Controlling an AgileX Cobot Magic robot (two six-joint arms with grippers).
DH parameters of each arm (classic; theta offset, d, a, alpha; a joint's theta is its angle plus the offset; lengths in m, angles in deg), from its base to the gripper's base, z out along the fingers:
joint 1: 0 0.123 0 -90
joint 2: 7.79 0 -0.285 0
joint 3: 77.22 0 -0.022 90
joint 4: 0 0.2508 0 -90
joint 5: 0 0 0.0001 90
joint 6: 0 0.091 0 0
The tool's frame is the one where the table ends.
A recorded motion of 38 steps. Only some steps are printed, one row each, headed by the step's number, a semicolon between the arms.
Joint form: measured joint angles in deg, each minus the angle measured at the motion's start. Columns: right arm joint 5, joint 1, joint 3, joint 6, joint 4, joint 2; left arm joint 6, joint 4, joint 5, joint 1, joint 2, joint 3.
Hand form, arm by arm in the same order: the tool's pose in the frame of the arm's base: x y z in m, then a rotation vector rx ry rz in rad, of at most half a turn. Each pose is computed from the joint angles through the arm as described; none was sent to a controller.
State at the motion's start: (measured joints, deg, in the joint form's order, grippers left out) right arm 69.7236 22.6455 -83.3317 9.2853 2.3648 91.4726; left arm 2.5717 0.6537 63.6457 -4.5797 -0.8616 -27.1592
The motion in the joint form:
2: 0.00 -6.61 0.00 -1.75 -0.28 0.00; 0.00 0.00 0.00 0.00 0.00 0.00
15: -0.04 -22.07 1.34 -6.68 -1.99 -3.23; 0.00 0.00 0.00 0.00 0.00 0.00
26: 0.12 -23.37 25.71 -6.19 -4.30 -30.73; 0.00 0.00 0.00 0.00 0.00 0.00
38: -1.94 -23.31 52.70 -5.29 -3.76 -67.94; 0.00 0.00 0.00 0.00 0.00 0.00
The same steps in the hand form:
2: 0.3107 0.0925 0.3255 -0.2008 2.8460 0.1381; -0.0063 0.0014 0.2660 0.1305 2.1014 -0.0072
15: 0.3108 0.0037 0.3369 0.0515 2.8088 0.0222; -0.0063 0.0014 0.2660 0.1305 2.1014 -0.0072
26: 0.1796 -0.0052 0.3340 0.0843 2.7551 -0.0357; -0.0063 0.0014 0.2660 0.1305 2.1014 -0.0072
38: 0.0483 -0.0026 0.2700 0.1005 2.5404 -0.0095; -0.0063 0.0014 0.2660 0.1305 2.1014 -0.0072

